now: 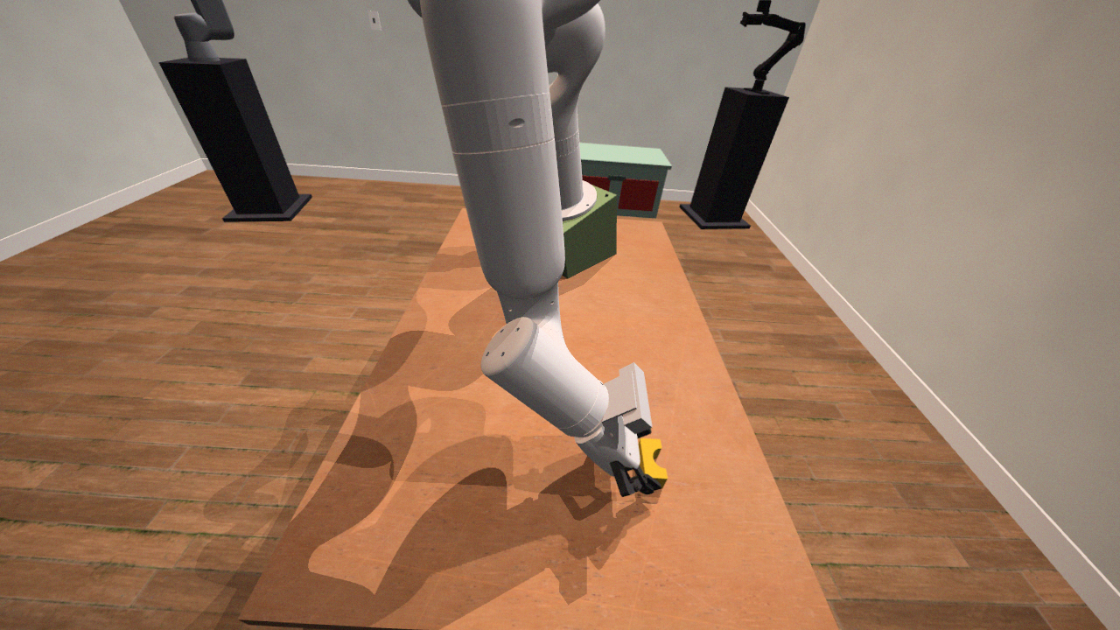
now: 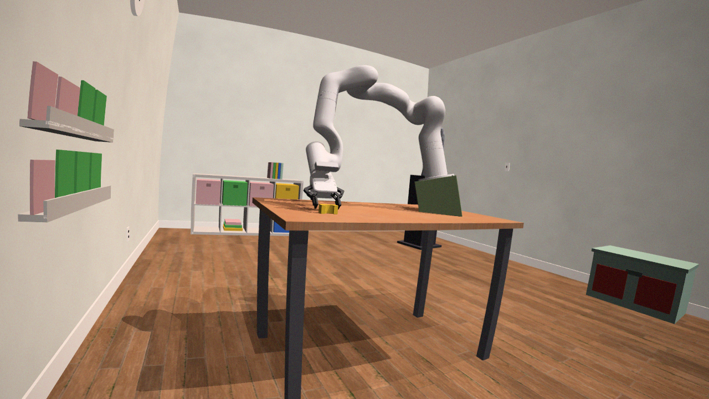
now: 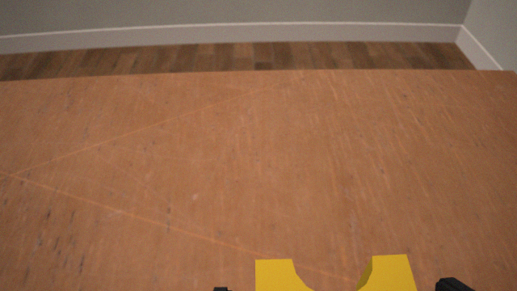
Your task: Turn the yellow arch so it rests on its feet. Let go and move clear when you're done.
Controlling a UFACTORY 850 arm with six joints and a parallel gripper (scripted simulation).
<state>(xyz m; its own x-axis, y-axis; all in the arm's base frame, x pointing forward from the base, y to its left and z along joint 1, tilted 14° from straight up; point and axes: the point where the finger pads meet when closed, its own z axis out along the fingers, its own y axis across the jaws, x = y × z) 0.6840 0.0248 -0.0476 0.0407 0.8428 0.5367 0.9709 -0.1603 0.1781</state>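
Right now the yellow arch is 1 cm to the left of my hand and 1 cm below it.
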